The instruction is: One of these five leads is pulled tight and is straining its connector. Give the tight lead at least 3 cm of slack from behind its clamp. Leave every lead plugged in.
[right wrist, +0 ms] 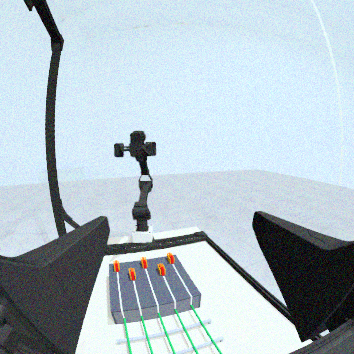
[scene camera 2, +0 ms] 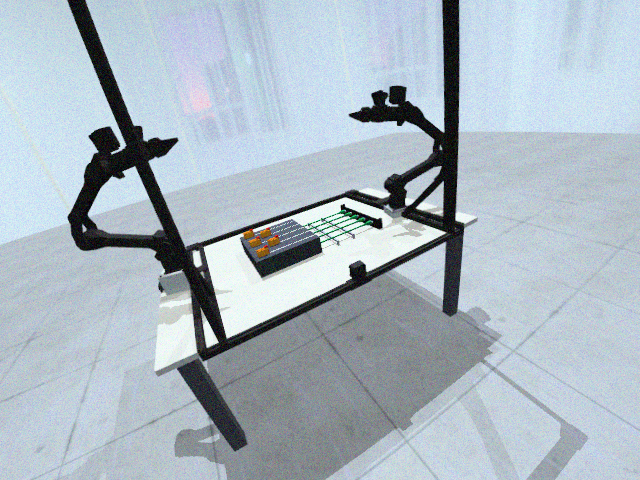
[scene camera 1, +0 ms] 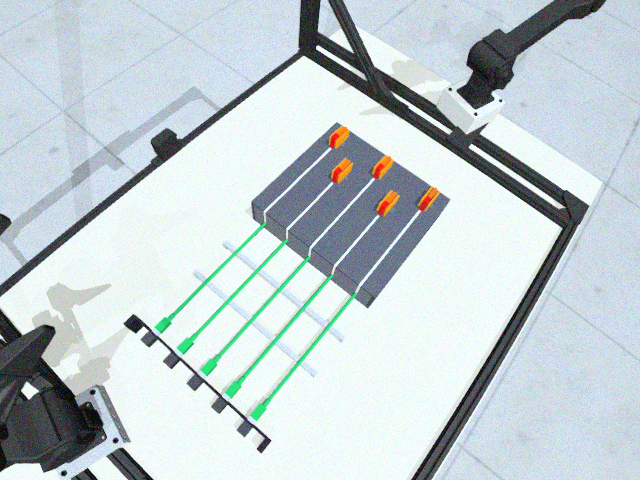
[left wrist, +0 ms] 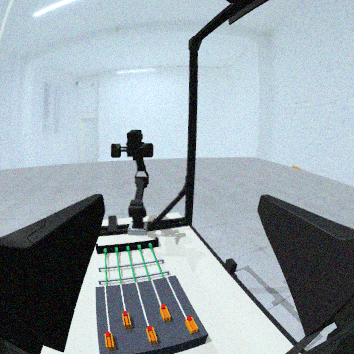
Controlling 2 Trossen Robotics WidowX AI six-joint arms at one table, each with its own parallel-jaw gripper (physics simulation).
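Frame: origin at the left arm's base, x ahead, y left, z up, level; centimetres.
Seen in the pictures: left gripper, between the fingertips: [right wrist: 130, 146] [scene camera 2: 173, 139] [left wrist: 184, 203]; right gripper, between the fingertips: [right wrist: 182, 222] [scene camera 2: 352, 114] [scene camera 1: 27, 269] [left wrist: 127, 149]; left arm's base, origin of its link: [right wrist: 142, 228] [scene camera 2: 175, 268] [scene camera 1: 475, 95]; right arm's base, origin of its link: [scene camera 2: 397, 206] [scene camera 1: 78, 431] [left wrist: 137, 225].
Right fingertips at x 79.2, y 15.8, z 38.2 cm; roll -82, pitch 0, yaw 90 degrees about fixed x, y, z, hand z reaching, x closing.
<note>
Pixels of each thing's top centre, then the offset from my right fingertips to it. "spot": a spot on its surface instead.
- leftmost clamp, centre of its top: [scene camera 1: 340, 132] [left wrist: 191, 323] [scene camera 2: 261, 249] dx -45.7, dy -21.3, dz -36.8 cm
- nearer bar, a spot on its surface: [scene camera 1: 310, 370] spot: dx -17.3, dy +11.3, dz -43.7 cm
- farther bar, a spot on its surface: [scene camera 1: 338, 336] spot: dx -24.3, dy +9.4, dz -43.7 cm
- small black box, a spot on its surface: [scene camera 1: 165, 144] [scene camera 2: 356, 264] spot: dx -17.1, dy -39.6, dz -41.3 cm
Several leads, green in front and white behind, run side by side from green connectors [scene camera 1: 257, 411] at a thin black socket bar [scene camera 1: 264, 444] [scene camera 2: 379, 223] over a dark grey block [scene camera 1: 290, 206] [scene camera 2: 294, 255] [left wrist: 115, 300] [right wrist: 134, 317]. Each white part ends at an orange clamp with a red part, such as the leftmost clamp [scene camera 1: 339, 136] in scene camera 1. All leads look straight; I cannot tell which is tight. My left gripper [scene camera 2: 172, 143] [left wrist: 183, 203] is open and empty, high above the clamp end. My right gripper [scene camera 2: 356, 115] [right wrist: 182, 222] is open and empty, high above the socket end.
Two pale crossbars, a nearer bar [scene camera 1: 310, 370] and a farther bar [scene camera 1: 338, 336] in scene camera 1, cross the leads between block and socket bar. A black frame edges the white table, with tall posts [scene camera 2: 450, 103] and a small black box [scene camera 1: 165, 144] [scene camera 2: 357, 269] on one side.
</note>
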